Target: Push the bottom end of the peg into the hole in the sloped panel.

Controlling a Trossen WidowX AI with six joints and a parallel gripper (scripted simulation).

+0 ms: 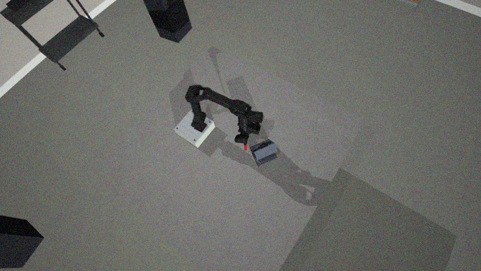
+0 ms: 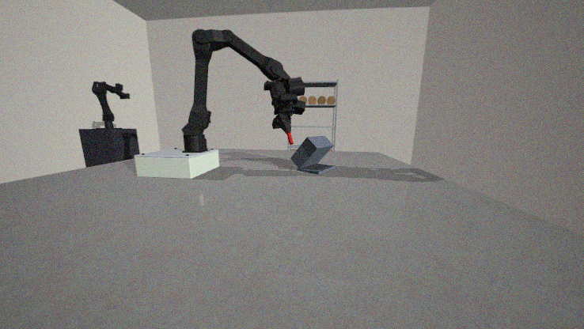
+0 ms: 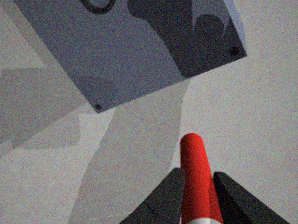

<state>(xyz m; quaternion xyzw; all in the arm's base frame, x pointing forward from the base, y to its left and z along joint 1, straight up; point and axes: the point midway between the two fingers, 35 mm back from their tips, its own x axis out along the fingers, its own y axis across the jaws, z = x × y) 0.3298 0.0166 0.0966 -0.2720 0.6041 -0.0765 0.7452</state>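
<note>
The grey-blue sloped panel lies 90 mm ahead of my gripper tip, 40 mm to the left of it and 70 mm below it. From my gripper tip the other things lie so: round red peg (10 mm behind, 10 mm to the left, 10 mm above).
</note>
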